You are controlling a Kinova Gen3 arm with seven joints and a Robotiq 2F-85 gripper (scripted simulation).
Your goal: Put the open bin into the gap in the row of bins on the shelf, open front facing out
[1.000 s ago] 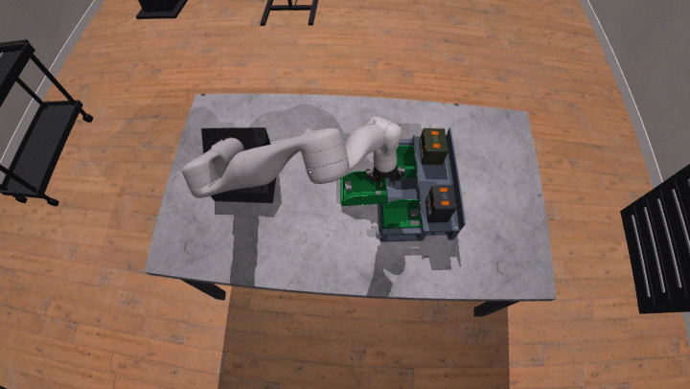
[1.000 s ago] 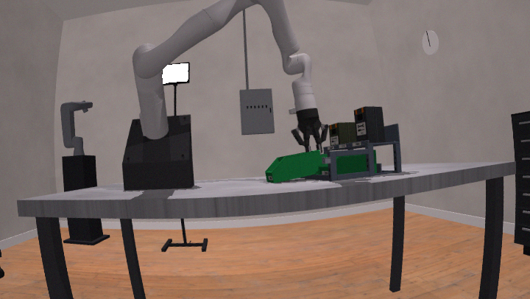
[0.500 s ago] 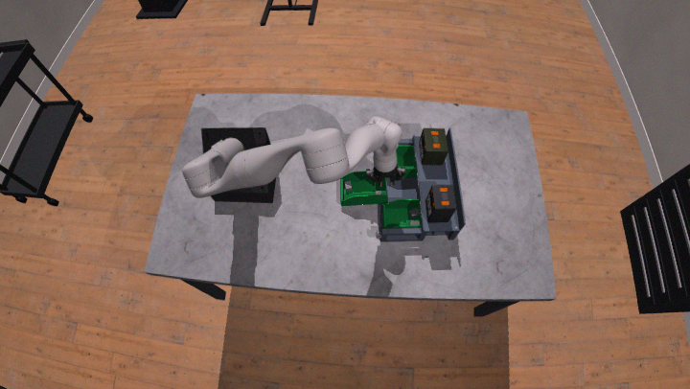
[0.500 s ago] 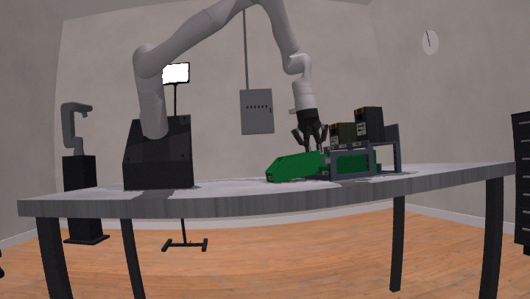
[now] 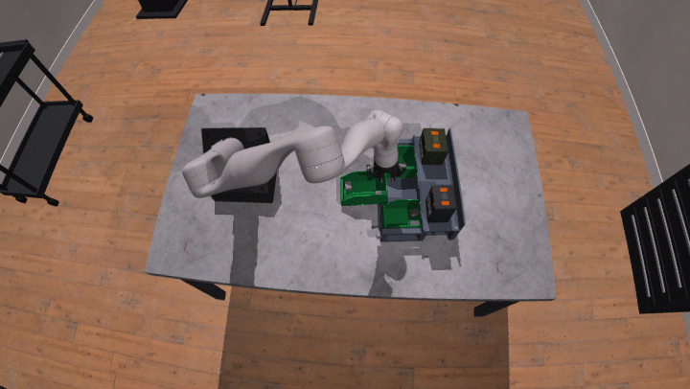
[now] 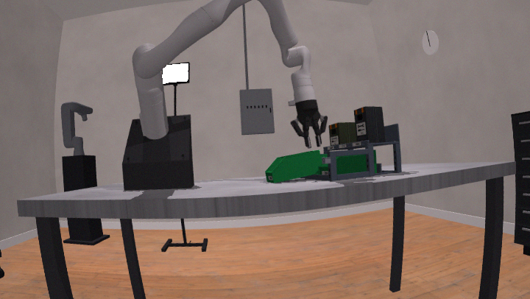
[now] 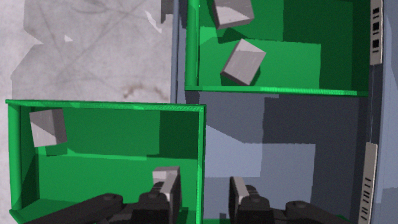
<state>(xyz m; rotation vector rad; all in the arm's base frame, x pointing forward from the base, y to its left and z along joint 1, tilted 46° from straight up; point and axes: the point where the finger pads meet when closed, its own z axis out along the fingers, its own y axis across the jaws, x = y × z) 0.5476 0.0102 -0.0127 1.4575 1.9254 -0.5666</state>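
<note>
Now: hand 140 mm past the grey part and 110 mm above it. Also, from my hand: grey shelf (100 mm ahead, 20 mm to the left, 60 mm below).
</note>
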